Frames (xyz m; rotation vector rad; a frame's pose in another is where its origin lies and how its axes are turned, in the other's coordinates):
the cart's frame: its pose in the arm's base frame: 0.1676 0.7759 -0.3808 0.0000 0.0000 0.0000
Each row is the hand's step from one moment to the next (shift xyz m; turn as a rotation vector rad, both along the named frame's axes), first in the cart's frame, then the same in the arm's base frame.
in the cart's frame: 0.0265 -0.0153 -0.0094 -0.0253 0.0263 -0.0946
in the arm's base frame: 0.0265 -0.0153 -0.0094 -0.0253 0.0263 -0.0946
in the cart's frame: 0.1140 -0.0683 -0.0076 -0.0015 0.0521 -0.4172
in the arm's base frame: 0.1140 -0.0683 -0.0076 -0.0015 0.0521 -0.4172
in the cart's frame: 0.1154 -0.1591 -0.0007 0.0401 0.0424 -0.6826
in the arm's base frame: 0.1154 -0.1591 -0.0007 0.0401 0.0424 -0.6826
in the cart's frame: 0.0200 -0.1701 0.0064 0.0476 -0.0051 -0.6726
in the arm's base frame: 0.0200 -0.1701 0.0064 0.0476 -0.0051 -0.6726
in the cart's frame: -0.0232 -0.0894 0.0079 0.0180 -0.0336 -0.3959
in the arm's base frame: -0.0232 -0.0894 0.0079 0.0180 -0.0336 -0.3959
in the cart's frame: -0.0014 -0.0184 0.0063 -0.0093 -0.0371 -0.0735
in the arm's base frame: -0.0014 -0.0184 0.0063 -0.0093 -0.0371 -0.0735
